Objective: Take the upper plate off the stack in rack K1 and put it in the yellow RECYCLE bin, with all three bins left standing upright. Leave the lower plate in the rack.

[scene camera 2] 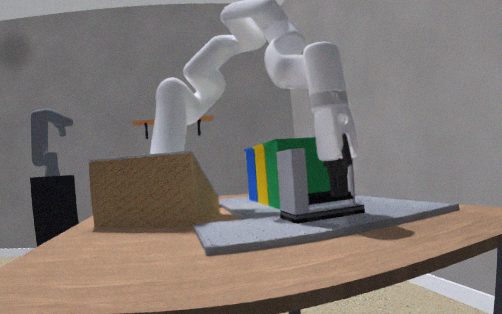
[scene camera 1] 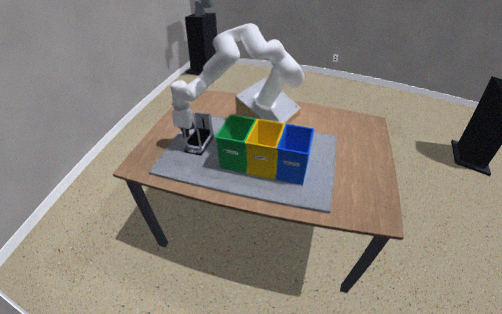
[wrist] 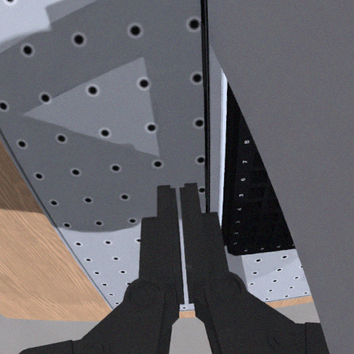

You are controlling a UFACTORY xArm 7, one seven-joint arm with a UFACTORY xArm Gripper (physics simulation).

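Pixels of known places: gripper, fingertip midpoint: (scene camera 2: 339,196) (scene camera 1: 186,136); arm's base, link origin: (scene camera 2: 164,176) (scene camera 1: 264,101).
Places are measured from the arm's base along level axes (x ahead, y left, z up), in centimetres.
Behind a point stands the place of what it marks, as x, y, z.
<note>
Rack K1 (scene camera 1: 204,121) {29.7, -19.3, -1.3} (scene camera 2: 292,181) {30.2, -24.3, -2.6} (wrist: 300,100) stands at the mat's left in scene camera 1, with a grey upright panel. A black plate (scene camera 2: 330,197) {38.0, -22.5, -6.6} (wrist: 252,210) with numbered wells lies in it, partly hidden by the panel in the wrist view; I cannot tell the lower plate apart. My gripper (scene camera 1: 185,134) {39.5, -24.5, -6.4} (scene camera 2: 340,194) {39.5, -24.5, -6.4} (wrist: 178,206) is shut and empty. In the wrist view its tips are beside the rack's edge, over the perforated mat, not over the plate. The yellow bin (scene camera 1: 262,167) {42.4, 20.5, -5.0} (scene camera 2: 260,175) {25.8, 16.6, -2.0} stands upright between the green bin (scene camera 1: 232,162) {45.2, 7.3, -5.6} (scene camera 2: 273,177) {28.7, 2.9, -2.5} and blue bin (scene camera 1: 291,174) {39.8, 32.9, -5.7} (scene camera 2: 251,175) {23.3, 28.8, -2.0}.
The grey mat (scene camera 1: 200,174) {54.3, -4.6, -10.7} (scene camera 2: 250,236) {21.5, -33.7, -10.8} (wrist: 100,155) lies on the wooden table (scene camera 1: 360,175) {19.0, 61.6, -12.1} (scene camera 2: 150,265) {7.3, -45.2, -12.1} (wrist: 30,260) under the rack and bins. The arm's wedge-shaped base (scene camera 1: 245,102) {9.4, -6.6, 2.5} (scene camera 2: 145,192) {-2.5, -11.2, -3.5} stands behind the bins in scene camera 1. The green bin is the bin nearest the rack.
</note>
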